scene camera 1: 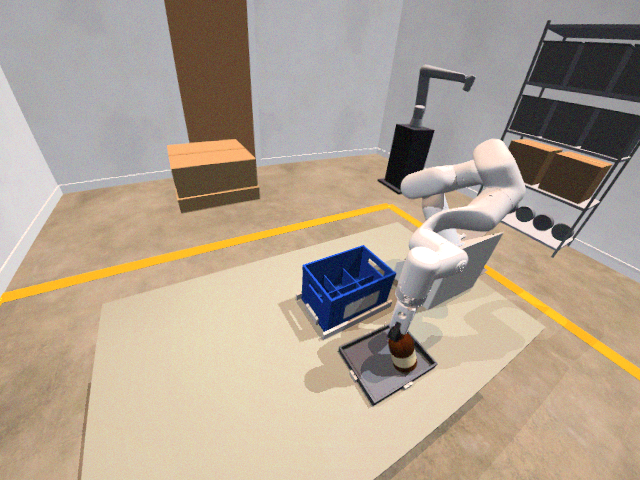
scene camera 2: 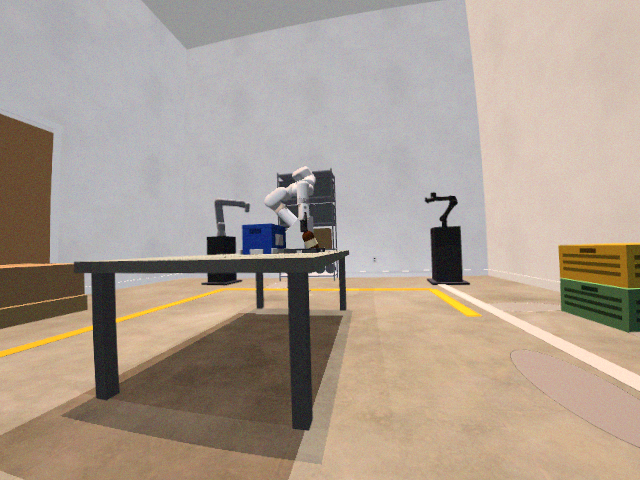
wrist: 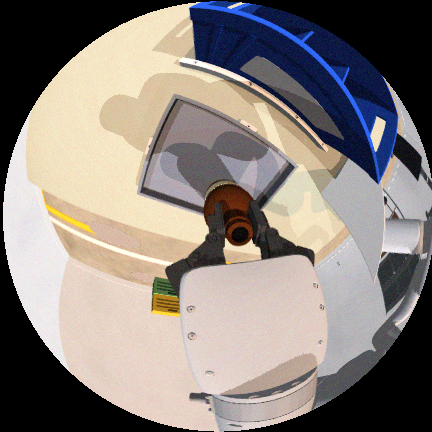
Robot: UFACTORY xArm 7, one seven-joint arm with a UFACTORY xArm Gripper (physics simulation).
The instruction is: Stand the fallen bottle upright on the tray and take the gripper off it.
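Frame: origin at the arm's base, x back, y left, z down, level; millimetres.
Seen in the pictures: gripper, fingertip midpoint: (scene camera 1: pixel 394 334) (scene camera 2: pixel 303 231) (wrist: pixel 233 210); arm's base at its link origin: (scene camera 2: pixel 297 226) (wrist: pixel 380 233).
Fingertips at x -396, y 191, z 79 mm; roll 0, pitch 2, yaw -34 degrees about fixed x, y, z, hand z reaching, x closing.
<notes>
Offsets run from my fingertips to a thing's top centre. "spot": to the spot under its first point.
The brown bottle @(dz -40, dx +18, dy +25 mm) (scene camera 1: pixel 401 346) (scene camera 2: pixel 309 238) (wrist: pixel 225 198) with a cream label is tilted, not fully upright. In scene camera 2 its neck leans up to the left and its base is low at the right. The base is over the right part of the dark grey tray @(spot: dz +122, dx -53, dy -18 mm) (scene camera 1: pixel 368 357) (wrist: pixel 192 114), low at its floor; whether it touches is hard to tell. My gripper (scene camera 1: pixel 395 331) (scene camera 2: pixel 303 225) (wrist: pixel 233 210) is shut on the bottle's neck, with one black finger on each side in the wrist view. The bottle's mouth shows between the fingers.
A blue divided crate @(dz -48, dx -14, dy -254 mm) (scene camera 1: pixel 334 312) (scene camera 2: pixel 252 238) (wrist: pixel 220 42) stands beside the tray on a pale holder. A grey upright panel (scene camera 1: pixel 467 276) stands near the arm's base. The tray has a raised rim. Other robots on black pedestals (scene camera 1: pixel 408 155) (scene camera 2: pixel 445 255) stand beyond the table.
</notes>
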